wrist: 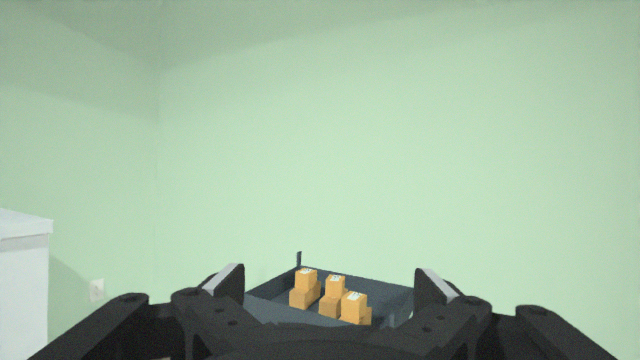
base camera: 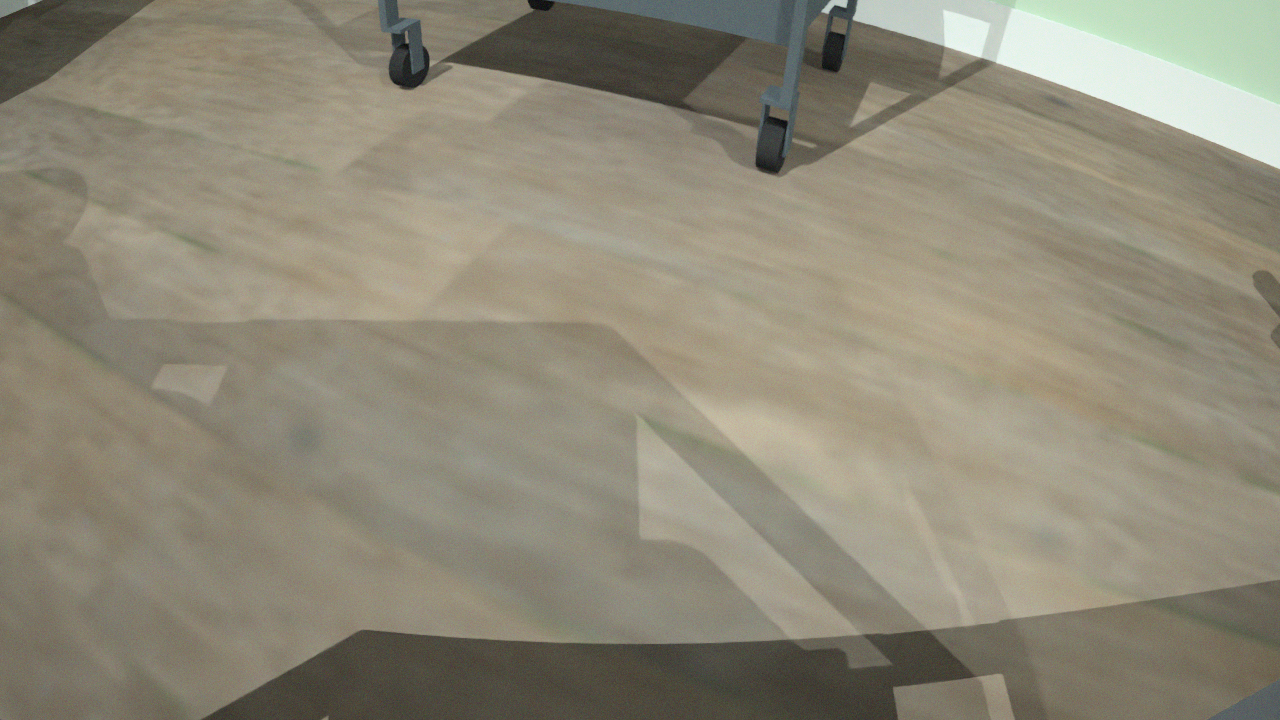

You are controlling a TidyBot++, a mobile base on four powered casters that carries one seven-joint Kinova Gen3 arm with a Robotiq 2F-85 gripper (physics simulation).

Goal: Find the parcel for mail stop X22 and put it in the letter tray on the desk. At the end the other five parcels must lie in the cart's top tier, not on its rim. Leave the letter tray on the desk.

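Places are measured from the arm's base along level axes (x ahead, y left, z up), in millimetres.
Pixels of known places: gripper, fingertip midpoint: (wrist: 328,284).
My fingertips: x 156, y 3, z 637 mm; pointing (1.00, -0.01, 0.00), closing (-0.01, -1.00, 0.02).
Behind a point stands the place of what it marks.
The dark grey cart (base camera: 793,67) @(x 681, y -153, z -280 mm) (wrist: 280,306) @(x 820, y 118, z 327 mm) shows its lower legs and wheels at the top of the base camera view, and its top tier low in the middle of the wrist view. Orange-brown parcels lie in the top tier in three stacks: upper ones at the left (wrist: 305,280) @(x 967, y 61, z 348 mm), middle (wrist: 335,286) @(x 917, y -33, z 352 mm) and right (wrist: 353,307) @(x 783, y -76, z 350 mm), each over a lower parcel. White labels show on the upper parcels, too small to read. My gripper (wrist: 328,284) @(x 156, y 3, z 637 mm) is open and empty, with the cart some distance beyond its fingertips. The letter tray does not show in either view.
A white piece of furniture (wrist: 22,290) @(x 873, y 892, z 309 mm), possibly the desk, stands at the left edge of the wrist view. Green walls stand behind the cart, with a white baseboard (base camera: 1118,67) @(x 1028, y -750, z -340 mm) at the upper right of the base camera view. A wall outlet (wrist: 97,290) @(x 1615, y 1227, z 3 mm) shows at the left.
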